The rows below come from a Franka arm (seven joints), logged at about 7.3 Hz.
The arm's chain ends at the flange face. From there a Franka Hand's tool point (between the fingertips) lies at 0.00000 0.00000 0.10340 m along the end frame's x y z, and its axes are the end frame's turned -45 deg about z.
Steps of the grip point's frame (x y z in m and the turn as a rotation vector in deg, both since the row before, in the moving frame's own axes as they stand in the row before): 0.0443, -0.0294, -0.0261, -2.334, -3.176, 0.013; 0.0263, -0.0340, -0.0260, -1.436, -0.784, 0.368; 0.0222, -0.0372, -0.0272, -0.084, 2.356, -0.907; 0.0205, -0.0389, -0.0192, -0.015, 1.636, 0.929
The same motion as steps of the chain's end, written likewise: 0.0116, -0.0591, -0.0259, -3.896, -0.595, 0.013; -0.0063, -0.0455, -0.0260, -1.570, 0.461, 0.368; -0.0137, -0.0391, -0.0271, 1.607, 1.725, -0.907; -0.0151, -0.0400, -0.0192, 1.146, 1.167, 0.929
